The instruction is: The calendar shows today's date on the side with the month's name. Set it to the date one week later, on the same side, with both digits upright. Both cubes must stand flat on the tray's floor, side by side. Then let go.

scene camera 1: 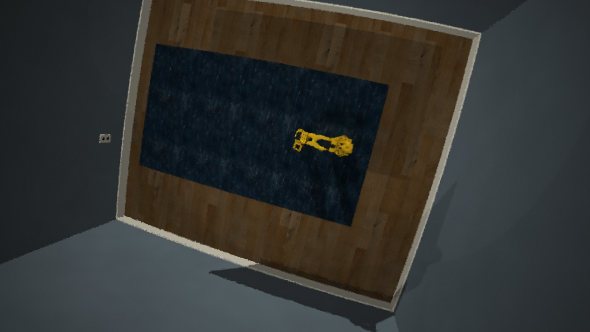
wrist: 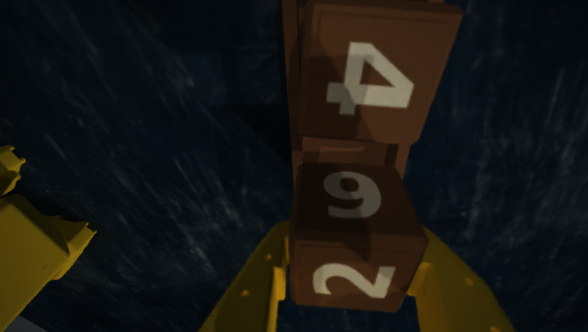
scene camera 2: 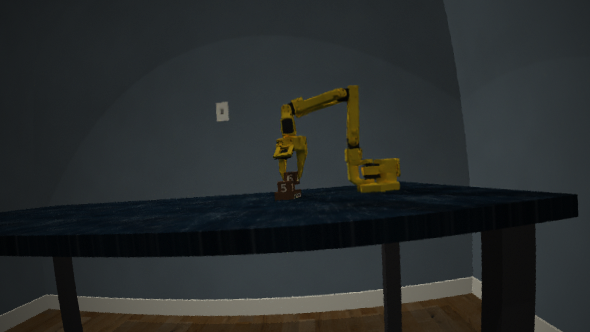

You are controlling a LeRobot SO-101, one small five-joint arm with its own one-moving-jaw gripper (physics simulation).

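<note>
My gripper (scene camera 1: 297, 145) (scene camera 2: 291, 178) (wrist: 356, 231) is shut on a brown cube (scene camera 2: 290, 177) (wrist: 357, 272), one jaw on each side. The cube shows a 6 in scene camera 2, and a 9-like digit and a sideways 2 in the wrist view. It is held raised, over the near end of the brown tray (scene camera 2: 285, 197) (wrist: 291, 85). The other cube (scene camera 2: 284, 187) (wrist: 382, 55) stands at the tray's far end in the wrist view, with a sideways 4 on top. Scene camera 2 shows 5 and 1 on its sides. Small pale lettering on the tray is unreadable.
The tray stands on the dark blue table top (scene camera 1: 215, 125) (scene camera 2: 200, 220). The arm's yellow base (scene camera 1: 342, 145) (scene camera 2: 379, 175) is to the right of the tray in scene camera 2. Between the cubes, a strip of tray floor shows in the wrist view.
</note>
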